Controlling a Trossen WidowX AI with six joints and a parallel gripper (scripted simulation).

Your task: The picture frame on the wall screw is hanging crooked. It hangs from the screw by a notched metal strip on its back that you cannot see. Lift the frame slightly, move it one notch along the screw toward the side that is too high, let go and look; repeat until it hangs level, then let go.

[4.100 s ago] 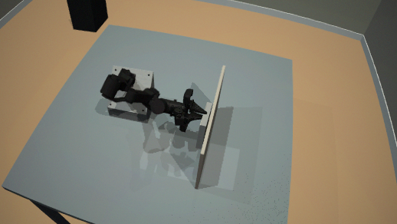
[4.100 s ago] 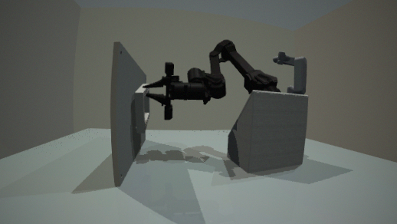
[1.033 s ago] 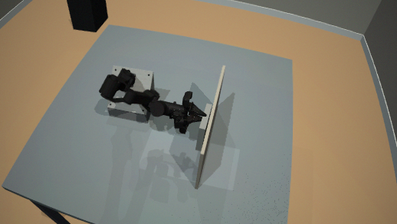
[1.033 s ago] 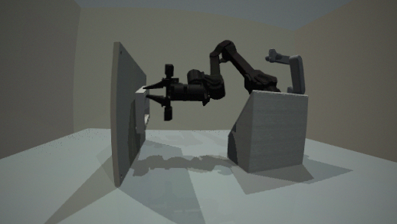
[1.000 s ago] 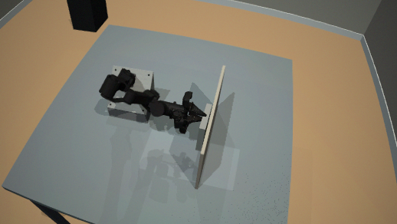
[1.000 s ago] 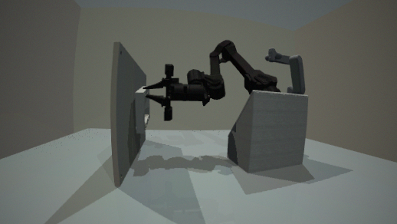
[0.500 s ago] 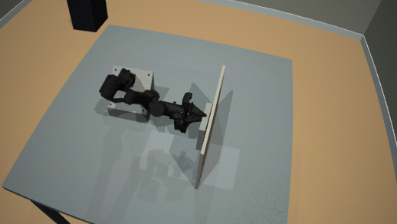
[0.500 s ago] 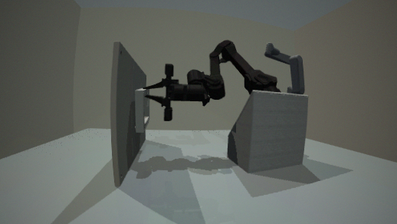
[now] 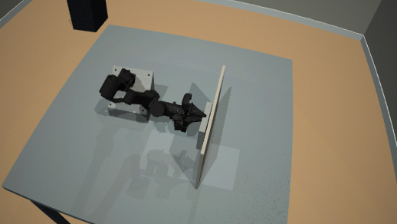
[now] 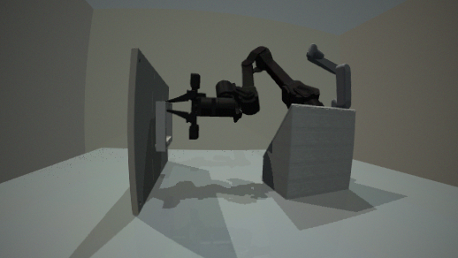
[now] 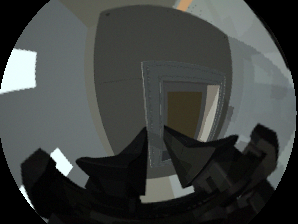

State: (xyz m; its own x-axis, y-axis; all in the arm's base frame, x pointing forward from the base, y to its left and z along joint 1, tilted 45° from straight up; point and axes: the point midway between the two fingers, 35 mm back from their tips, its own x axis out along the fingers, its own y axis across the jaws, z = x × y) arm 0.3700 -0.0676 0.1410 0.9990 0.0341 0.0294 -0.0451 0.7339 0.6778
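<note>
Now: the picture frame 50 mm below my gripper tip and 10 mm ahead of it. From my gripper tip the other things lie so: wall panel 60 mm below, 20 mm ahead, 10 mm to the left.
</note>
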